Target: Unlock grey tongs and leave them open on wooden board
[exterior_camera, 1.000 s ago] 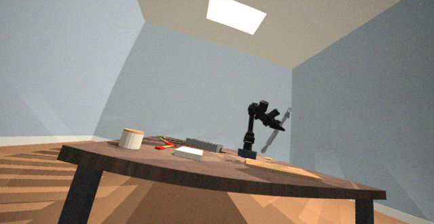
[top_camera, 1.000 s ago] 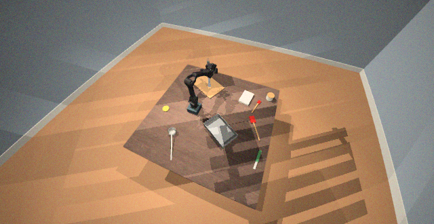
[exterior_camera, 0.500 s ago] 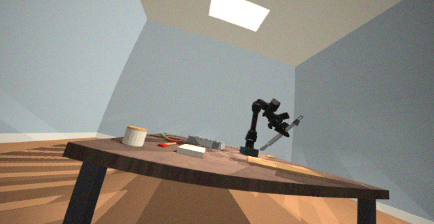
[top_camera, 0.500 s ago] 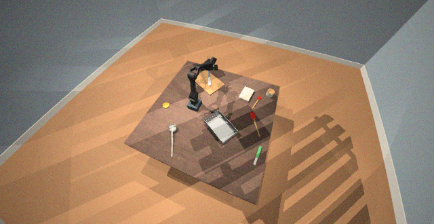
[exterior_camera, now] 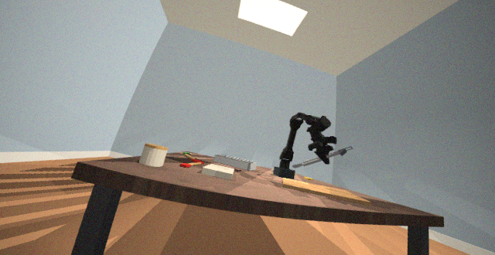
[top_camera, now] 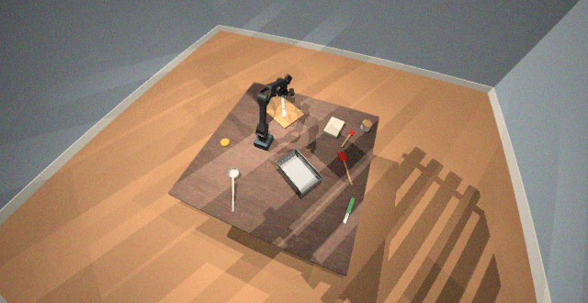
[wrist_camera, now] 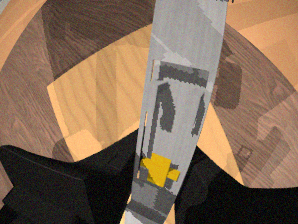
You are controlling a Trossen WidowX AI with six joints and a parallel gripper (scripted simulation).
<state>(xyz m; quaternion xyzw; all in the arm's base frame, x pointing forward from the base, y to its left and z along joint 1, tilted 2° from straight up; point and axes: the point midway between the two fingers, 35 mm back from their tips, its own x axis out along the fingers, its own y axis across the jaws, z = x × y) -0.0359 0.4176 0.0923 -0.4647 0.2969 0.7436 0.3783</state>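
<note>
The yellow lock piece lies 40 mm above my gripper tip, 10 mm to the right of it and 10 mm ahead of it. Round my gripper tip: wooden board: 130 mm below, 50 mm to the right, 10 mm ahead; then yellow disc: 560 mm to the right, 250 mm behind, 130 mm below; then white block: 510 mm ahead, 130 mm below, 30 mm to the right.
</note>
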